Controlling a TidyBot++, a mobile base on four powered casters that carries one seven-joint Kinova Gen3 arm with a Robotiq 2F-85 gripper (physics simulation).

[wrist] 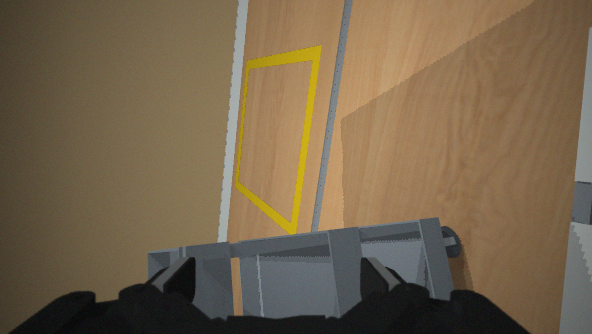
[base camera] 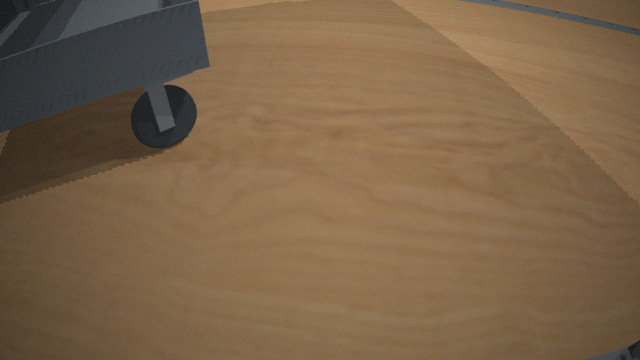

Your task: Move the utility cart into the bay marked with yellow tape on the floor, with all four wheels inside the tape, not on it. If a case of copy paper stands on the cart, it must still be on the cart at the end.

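Frame: origin at the arm's base, x left, y back, z up, level; metres.
Seen in the pictures: gripper, fingertip midpoint: (wrist: 278, 275).
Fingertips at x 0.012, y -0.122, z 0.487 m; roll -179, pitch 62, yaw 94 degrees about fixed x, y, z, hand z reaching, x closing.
A point is followed by its place in that frame.
The grey utility cart (base camera: 100, 75) {x 0.252, y -0.479, z -0.236 m} (wrist: 345, 265) {x 0.201, y -0.496, z 0.111 m} shows in part at the upper left of the base camera view and along the bottom of the wrist view. One dark wheel (base camera: 185, 112) {x 0.177, y -0.538, z -0.345 m} (wrist: 454, 235) {x 0.192, y -0.531, z -0.372 m} shows at its corner. The yellow tape (wrist: 305, 145) {x -0.090, y -1.483, z -0.396 m} outlines the bay on the floor, beyond the cart in the wrist view; the cart parts in view are outside it. My gripper (wrist: 278, 275) {x 0.012, y -0.122, z 0.487 m} is open and empty, with the cart's frame and shelves behind its fingers in the wrist view. The gripper hides part of the cart. No case of copy paper shows.
A thin grey strip (base camera: 570, 15) {x -0.857, y -1.140, z -0.386 m} (wrist: 330, 120) {x -0.221, y -1.239, z -0.386 m} runs along the floor right of the bay. A pale baseboard (wrist: 233, 125) {x -0.263, y -2.690, z -0.362 m} and tan wall (wrist: 110, 125) {x -0.180, y -2.716, z 0.612 m} stand close along the bay's left side. A pale object (wrist: 585, 110) with a grey part stands at the wrist view's right edge.
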